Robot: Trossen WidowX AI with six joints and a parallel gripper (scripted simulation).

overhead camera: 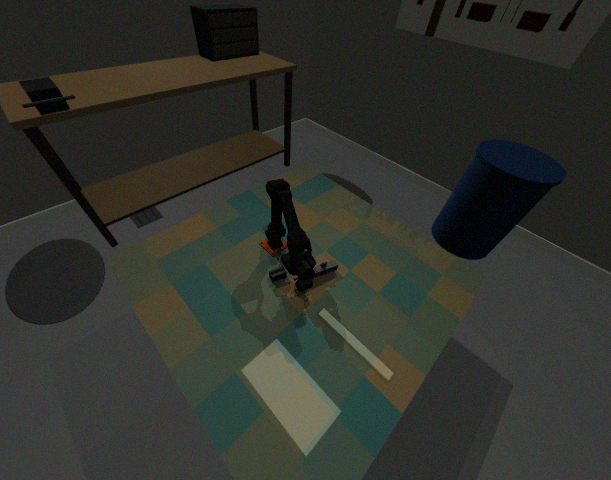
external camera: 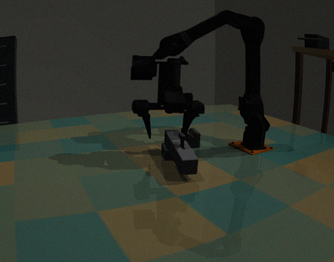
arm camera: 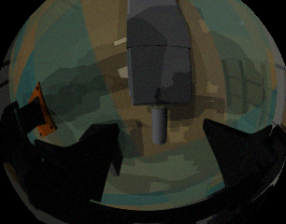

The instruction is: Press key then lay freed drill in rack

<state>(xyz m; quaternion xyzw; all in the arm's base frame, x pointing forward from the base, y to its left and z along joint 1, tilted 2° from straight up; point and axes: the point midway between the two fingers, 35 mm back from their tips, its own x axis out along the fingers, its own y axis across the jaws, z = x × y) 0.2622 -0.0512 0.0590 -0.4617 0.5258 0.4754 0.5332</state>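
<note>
Now: gripper tip 6 cm to the right of the drill and 1 cm below it. Also, from my gripper tip: dark rack: 9 cm behind, 4 cm to the right, 2 cm below; then short key: 1 cm ahead, 14 cm to the left, 2 cm above; then long grey block: 1 cm ahead, 12 cm to the left.
</note>
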